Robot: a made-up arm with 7 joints.
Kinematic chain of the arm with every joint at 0, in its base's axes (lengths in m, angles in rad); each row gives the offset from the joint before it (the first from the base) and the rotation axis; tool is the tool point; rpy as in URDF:
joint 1: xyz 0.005 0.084 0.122 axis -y
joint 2: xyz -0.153 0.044 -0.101 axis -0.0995 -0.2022 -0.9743
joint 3: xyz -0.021 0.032 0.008 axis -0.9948 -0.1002 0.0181
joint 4: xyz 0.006 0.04 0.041 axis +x
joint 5: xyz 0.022 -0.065 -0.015 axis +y
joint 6: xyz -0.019 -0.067 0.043 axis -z
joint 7: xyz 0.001 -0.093 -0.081 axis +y
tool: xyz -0.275 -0.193 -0.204 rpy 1.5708 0 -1.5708
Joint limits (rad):
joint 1: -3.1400..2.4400
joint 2: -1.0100..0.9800
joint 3: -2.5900..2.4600
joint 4: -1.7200..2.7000
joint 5: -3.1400..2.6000
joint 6: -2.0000..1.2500
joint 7: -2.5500..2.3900
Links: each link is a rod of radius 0.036 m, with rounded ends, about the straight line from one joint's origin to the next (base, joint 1, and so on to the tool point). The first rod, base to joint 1, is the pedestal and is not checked.
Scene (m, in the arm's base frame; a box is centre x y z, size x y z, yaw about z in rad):
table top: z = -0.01
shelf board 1: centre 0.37 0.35 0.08 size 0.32 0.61 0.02 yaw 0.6
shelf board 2: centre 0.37 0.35 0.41 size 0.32 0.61 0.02 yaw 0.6
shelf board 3: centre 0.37 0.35 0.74 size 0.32 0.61 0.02 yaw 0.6
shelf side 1: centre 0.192 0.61 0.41 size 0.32 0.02 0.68 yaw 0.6
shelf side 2: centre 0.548 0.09 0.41 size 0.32 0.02 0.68 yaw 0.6
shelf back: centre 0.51 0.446 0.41 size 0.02 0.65 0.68 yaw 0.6
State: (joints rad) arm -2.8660 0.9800 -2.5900 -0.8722 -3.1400 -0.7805 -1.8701
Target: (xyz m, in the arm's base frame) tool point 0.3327 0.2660 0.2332
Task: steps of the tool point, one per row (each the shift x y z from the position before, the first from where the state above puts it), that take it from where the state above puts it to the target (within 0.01 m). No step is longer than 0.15 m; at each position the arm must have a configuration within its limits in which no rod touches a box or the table.
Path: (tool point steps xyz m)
1: -0.0608 -0.0899 0.0233
2: -0.0653 -0.0741 -0.0137
3: -0.0583 -0.0468 -0.0469
4: -0.0445 -0.0120 -0.0698
5: -0.0310 0.0239 -0.0801
6: -0.0238 0.0549 -0.0812
7: -0.0242 0.0759 -0.0780
8: 0.0207 -0.0103 0.0401
9: 0.0303 0.0033 0.0310
10: 0.0381 0.0175 0.0157
11: 0.0407 0.0305 -0.0049
12: 0.0358 0.0406 -0.0291
13: 0.0207 0.0458 -0.0528

